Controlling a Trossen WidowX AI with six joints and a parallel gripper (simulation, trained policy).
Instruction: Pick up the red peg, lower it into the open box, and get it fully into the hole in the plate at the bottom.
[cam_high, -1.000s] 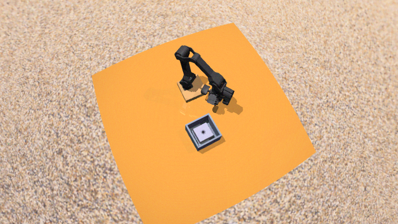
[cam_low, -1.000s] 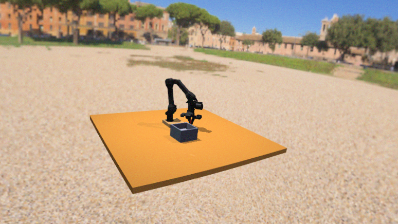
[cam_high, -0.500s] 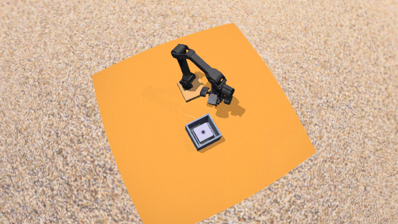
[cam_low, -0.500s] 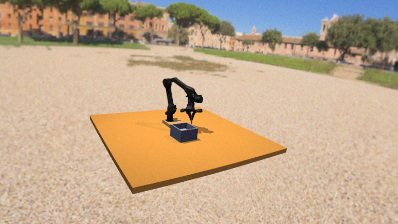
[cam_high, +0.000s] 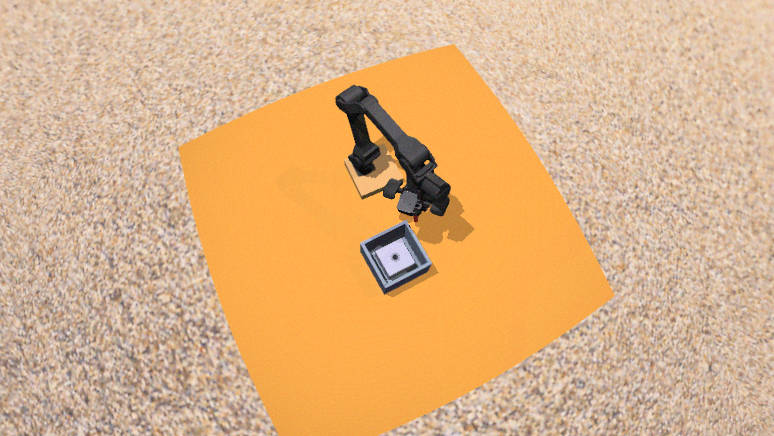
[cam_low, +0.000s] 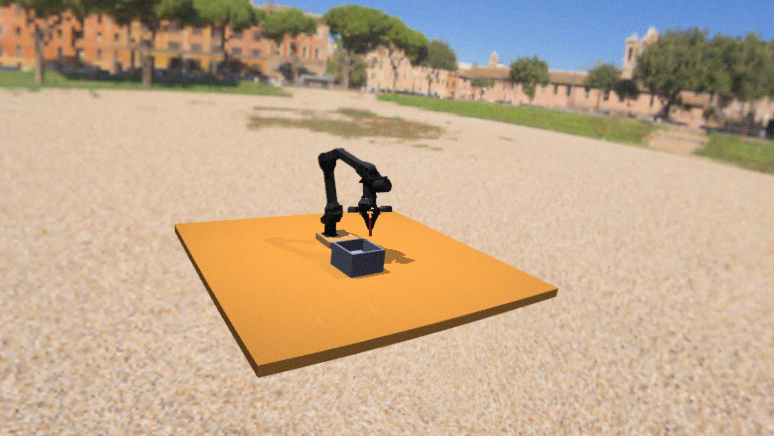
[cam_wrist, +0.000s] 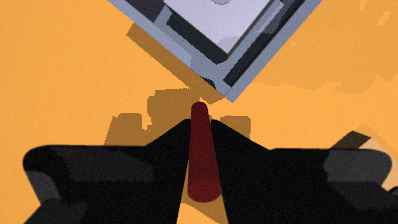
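The pale plate is 10 cm to the right of my gripper tip, 9 cm below it and 7 cm ahead of it. From my gripper tip the other things lie so: grey box: 11 cm below, 10 cm to the right, 7 cm ahead; red peg: 1 cm above.
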